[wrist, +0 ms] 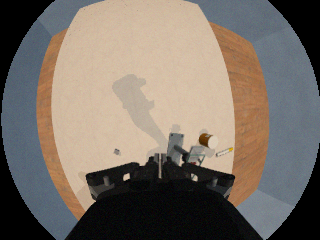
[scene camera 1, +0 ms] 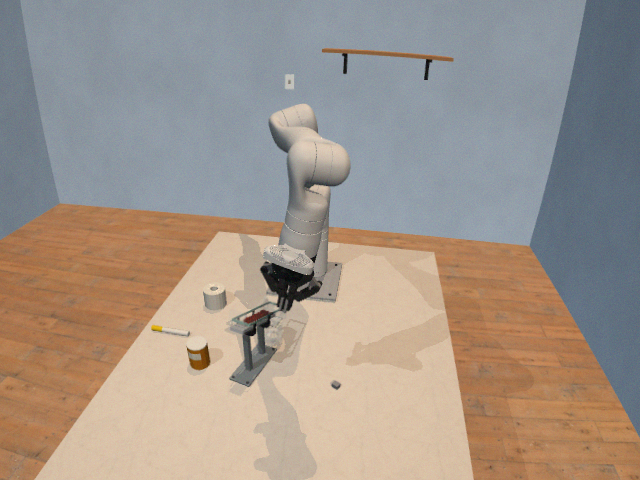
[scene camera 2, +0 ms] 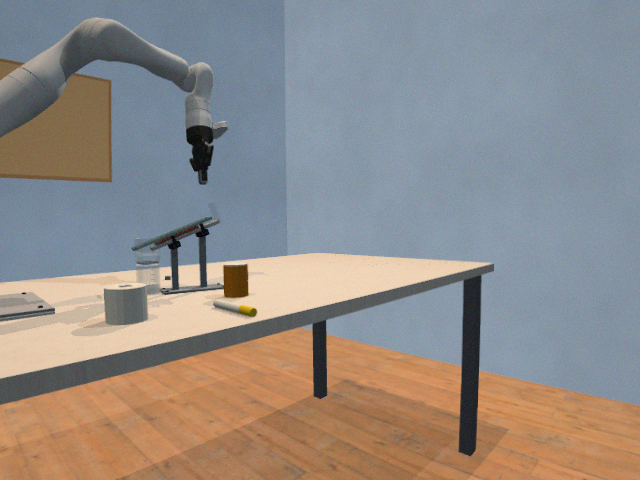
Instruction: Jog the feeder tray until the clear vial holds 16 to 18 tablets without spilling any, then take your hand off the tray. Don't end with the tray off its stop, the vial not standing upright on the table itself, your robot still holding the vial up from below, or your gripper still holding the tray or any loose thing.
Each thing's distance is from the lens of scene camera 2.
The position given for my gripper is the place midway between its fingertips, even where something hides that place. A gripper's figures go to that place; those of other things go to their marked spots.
my gripper (scene camera 2: 203, 183): 117 cm
amber pill bottle (scene camera 2: 235, 275): 89 cm
feeder stand (scene camera 2: 203, 286): 103 cm
The marked spots on the feeder stand and the amber pill bottle are 16 cm apart.
